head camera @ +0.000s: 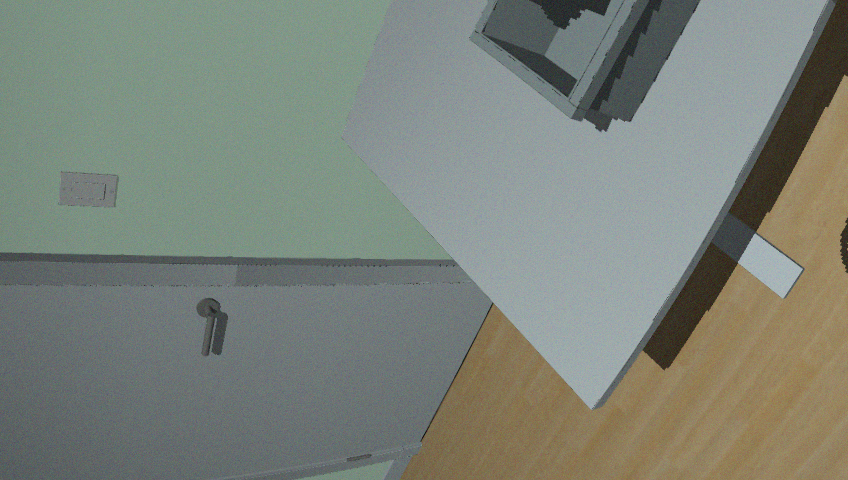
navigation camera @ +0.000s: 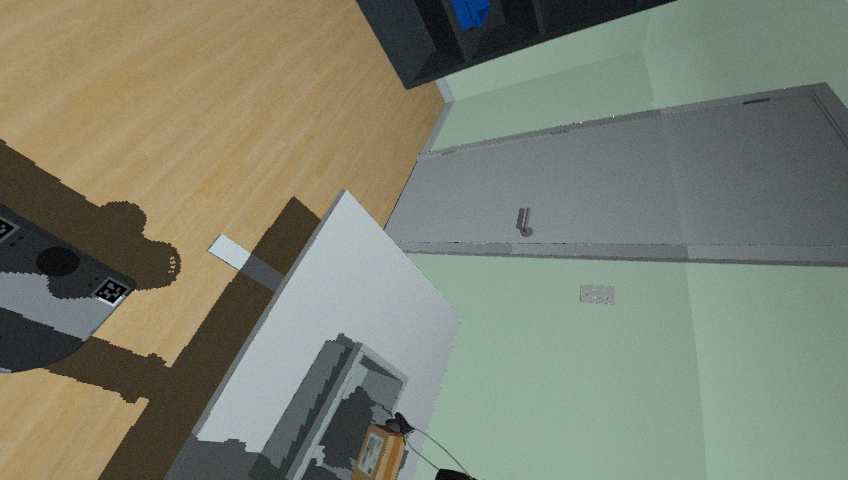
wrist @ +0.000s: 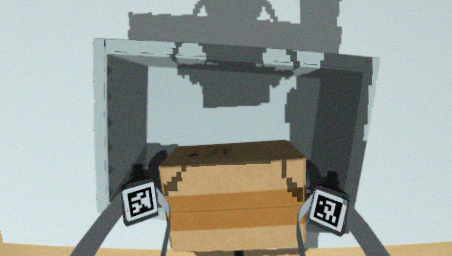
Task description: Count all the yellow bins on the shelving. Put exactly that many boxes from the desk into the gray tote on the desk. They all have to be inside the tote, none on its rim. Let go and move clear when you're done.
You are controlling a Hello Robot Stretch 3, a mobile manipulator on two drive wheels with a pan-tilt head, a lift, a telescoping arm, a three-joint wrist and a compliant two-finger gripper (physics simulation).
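Frame: origin at the robot's base, x right, y ahead, z up, level; millimetres.
Seen in the pictures: gripper, fingertip midpoint: [navigation camera: 375, 451] [wrist: 233, 172]; robot's base, link origin: [navigation camera: 58, 259].
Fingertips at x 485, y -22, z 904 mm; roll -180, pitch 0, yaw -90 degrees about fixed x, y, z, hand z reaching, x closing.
Pixels of each thing's top centre, then the offset from my fingertips to it. Level surfaces: height alone.
- gray tote, top centre: [wrist: 227, 141] [navigation camera: 355, 434] dz -64, dx +10, dy +7 mm
- desk, surface height: dz -184 mm
- brown cardboard box, top centre: [wrist: 234, 209] [navigation camera: 391, 463] dz +45, dx -7, dy -1 mm
The gray tote [head camera: 523, 74] [navigation camera: 384, 362] [wrist: 100, 125] stands on the desk [head camera: 535, 237] [navigation camera: 351, 279] [wrist: 40, 150]. My gripper [wrist: 233, 172] is shut on a brown cardboard box [navigation camera: 377, 452] [wrist: 232, 200], with one finger against each side. The box is over the near part of the tote in the wrist view. It hides the near rim and part of the tote's inside. How high it hangs, I cannot tell. The visible part of the tote's floor shows shadows and no box. No yellow bin shows in the current views.
A dark shelf unit [navigation camera: 389, 41] with a blue bin [navigation camera: 470, 11] stands at the top of the navigation view. A gray door [head camera: 119, 368] [navigation camera: 595, 178] is in the green wall beyond the desk. My base [navigation camera: 35, 303] stands on the floor beside the desk's long edge.
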